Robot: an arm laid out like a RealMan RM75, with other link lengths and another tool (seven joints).
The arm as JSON. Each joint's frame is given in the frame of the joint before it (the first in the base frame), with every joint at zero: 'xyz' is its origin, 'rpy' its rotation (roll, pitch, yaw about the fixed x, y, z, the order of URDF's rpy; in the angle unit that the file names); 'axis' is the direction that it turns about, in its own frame. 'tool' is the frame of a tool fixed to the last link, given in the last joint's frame.
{
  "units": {
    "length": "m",
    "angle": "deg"
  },
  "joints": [
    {
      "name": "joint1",
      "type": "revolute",
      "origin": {
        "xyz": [
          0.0,
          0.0,
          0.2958
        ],
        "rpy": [
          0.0,
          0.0,
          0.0
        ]
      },
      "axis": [
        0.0,
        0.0,
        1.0
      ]
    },
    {
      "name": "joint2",
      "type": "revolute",
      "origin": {
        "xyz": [
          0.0,
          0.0,
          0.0
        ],
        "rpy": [
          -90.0,
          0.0,
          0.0
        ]
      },
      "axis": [
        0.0,
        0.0,
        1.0
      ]
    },
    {
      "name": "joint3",
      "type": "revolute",
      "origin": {
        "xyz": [
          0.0,
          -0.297,
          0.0
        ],
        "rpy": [
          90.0,
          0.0,
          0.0
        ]
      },
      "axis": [
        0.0,
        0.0,
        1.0
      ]
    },
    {
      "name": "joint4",
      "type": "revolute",
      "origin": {
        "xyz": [
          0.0,
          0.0,
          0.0
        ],
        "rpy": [
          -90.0,
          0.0,
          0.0
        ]
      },
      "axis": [
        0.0,
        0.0,
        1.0
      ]
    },
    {
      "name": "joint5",
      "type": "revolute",
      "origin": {
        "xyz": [
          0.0,
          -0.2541,
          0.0
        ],
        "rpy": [
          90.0,
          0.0,
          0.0
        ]
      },
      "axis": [
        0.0,
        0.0,
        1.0
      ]
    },
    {
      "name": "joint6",
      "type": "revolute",
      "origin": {
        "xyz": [
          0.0,
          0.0,
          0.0
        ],
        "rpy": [
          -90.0,
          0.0,
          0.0
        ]
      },
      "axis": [
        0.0,
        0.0,
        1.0
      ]
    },
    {
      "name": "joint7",
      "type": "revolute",
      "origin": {
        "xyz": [
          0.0,
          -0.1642,
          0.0
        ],
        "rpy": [
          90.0,
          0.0,
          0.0
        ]
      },
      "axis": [
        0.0,
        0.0,
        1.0
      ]
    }
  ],
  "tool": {
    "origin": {
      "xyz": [
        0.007,
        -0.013,
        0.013
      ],
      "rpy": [
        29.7,
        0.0,
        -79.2
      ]
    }
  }
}
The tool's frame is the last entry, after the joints.
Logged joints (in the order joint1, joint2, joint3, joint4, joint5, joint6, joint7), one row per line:
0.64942, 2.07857, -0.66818, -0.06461, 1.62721, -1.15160, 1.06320
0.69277, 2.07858, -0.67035, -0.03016, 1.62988, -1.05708, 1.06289
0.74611, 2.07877, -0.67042, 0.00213, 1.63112, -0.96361, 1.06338
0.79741, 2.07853, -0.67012, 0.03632, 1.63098, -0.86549, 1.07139
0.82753, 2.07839, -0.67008, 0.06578, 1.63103, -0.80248, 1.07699
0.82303, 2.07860, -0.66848, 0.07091, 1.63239, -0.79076, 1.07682
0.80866, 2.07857, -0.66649, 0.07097, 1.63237, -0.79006, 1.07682
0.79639, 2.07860, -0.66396, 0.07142, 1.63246, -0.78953, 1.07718
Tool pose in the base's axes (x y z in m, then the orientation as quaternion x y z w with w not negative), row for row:
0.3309, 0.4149, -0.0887, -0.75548, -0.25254, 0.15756, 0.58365
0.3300, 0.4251, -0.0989, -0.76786, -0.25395, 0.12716, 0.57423
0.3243, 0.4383, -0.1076, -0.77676, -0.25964, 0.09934, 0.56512
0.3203, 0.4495, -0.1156, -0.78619, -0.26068, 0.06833, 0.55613
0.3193, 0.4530, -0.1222, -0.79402, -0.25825, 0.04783, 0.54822
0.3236, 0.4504, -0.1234, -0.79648, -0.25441, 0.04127, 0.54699
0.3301, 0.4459, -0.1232, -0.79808, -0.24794, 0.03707, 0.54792
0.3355, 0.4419, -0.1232, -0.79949, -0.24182, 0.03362, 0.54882
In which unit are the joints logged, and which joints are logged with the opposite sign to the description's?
The joints are logged in radians. Opposite sign: joint5.
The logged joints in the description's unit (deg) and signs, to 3 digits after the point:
37.209, 119.093, -38.284, -3.702, -93.232, -65.982, 60.917
39.693, 119.094, -38.408, -1.728, -93.385, -60.566, 60.899
42.749, 119.105, -38.412, 0.122, -93.456, -55.211, 60.927
45.688, 119.091, -38.395, 2.081, -93.448, -49.589, 61.386
47.414, 119.083, -38.393, 3.769, -93.451, -45.979, 61.707
47.156, 119.095, -38.301, 4.063, -93.529, -45.307, 61.697
46.333, 119.093, -38.187, 4.066, -93.528, -45.267, 61.697
45.630, 119.095, -38.042, 4.092, -93.533, -45.237, 61.718

